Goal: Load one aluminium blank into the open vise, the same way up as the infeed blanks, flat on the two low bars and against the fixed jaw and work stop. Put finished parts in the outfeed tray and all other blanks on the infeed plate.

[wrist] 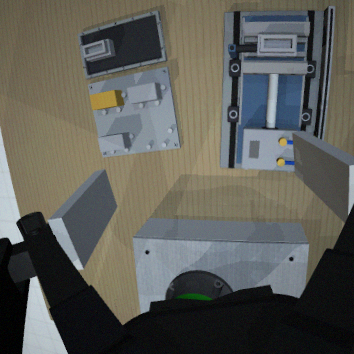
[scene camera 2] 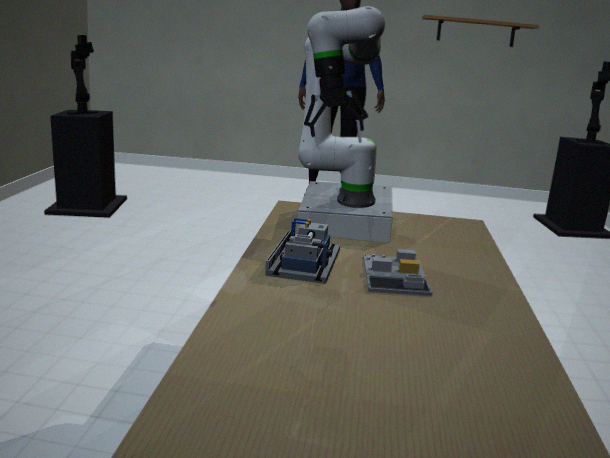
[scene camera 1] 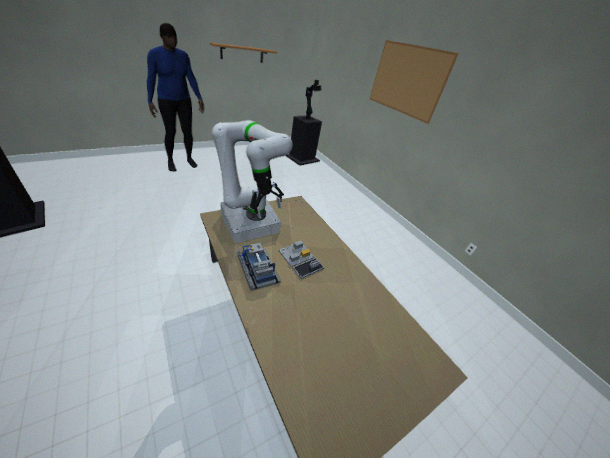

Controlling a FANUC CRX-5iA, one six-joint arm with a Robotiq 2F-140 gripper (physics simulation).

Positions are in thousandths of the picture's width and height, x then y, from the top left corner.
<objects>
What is the gripper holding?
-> Nothing.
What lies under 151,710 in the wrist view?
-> The gripper.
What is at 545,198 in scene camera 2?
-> The gripper.
</objects>
